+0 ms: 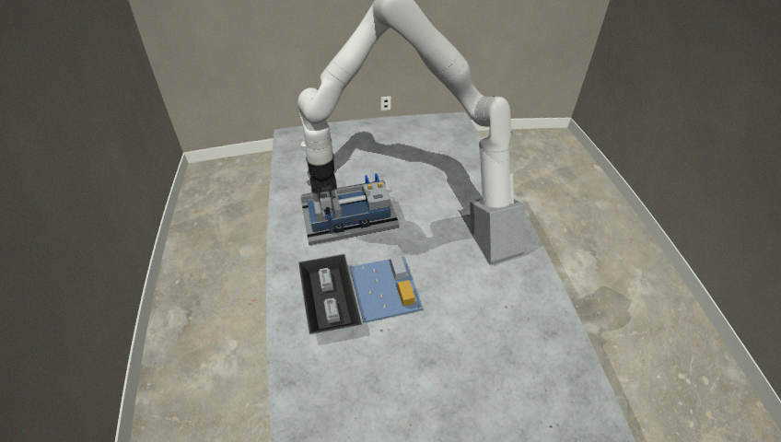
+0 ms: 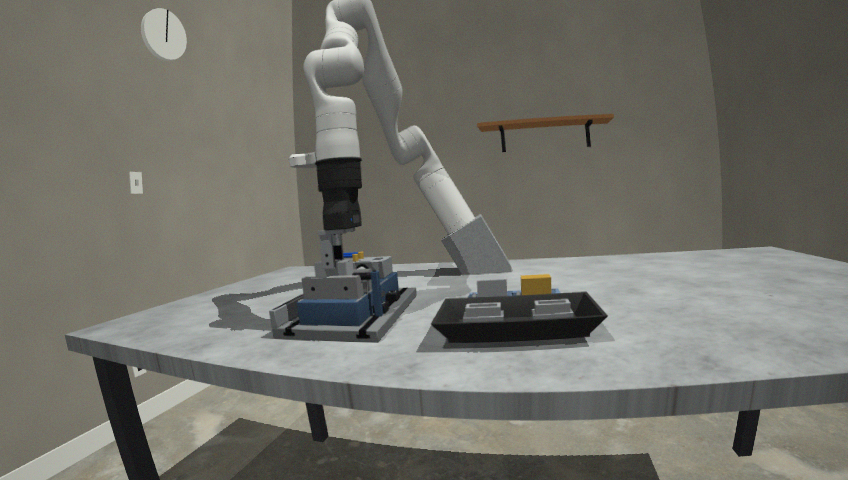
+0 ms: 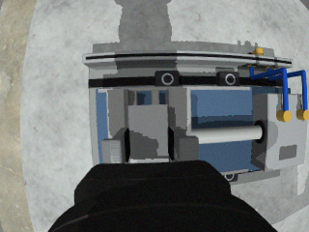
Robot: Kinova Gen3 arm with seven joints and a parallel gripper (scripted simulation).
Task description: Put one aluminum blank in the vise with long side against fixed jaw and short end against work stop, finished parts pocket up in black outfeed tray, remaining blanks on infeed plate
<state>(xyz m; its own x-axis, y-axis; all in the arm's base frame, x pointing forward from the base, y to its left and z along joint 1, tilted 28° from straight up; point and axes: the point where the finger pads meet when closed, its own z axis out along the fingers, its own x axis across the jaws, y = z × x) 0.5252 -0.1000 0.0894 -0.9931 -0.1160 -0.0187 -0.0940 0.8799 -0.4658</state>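
The vise is 7 cm behind my hand and 9 cm below it. From my hand the other things lie so: yellow brass blank (20 cm behind, 34 cm to the left, 10 cm below).
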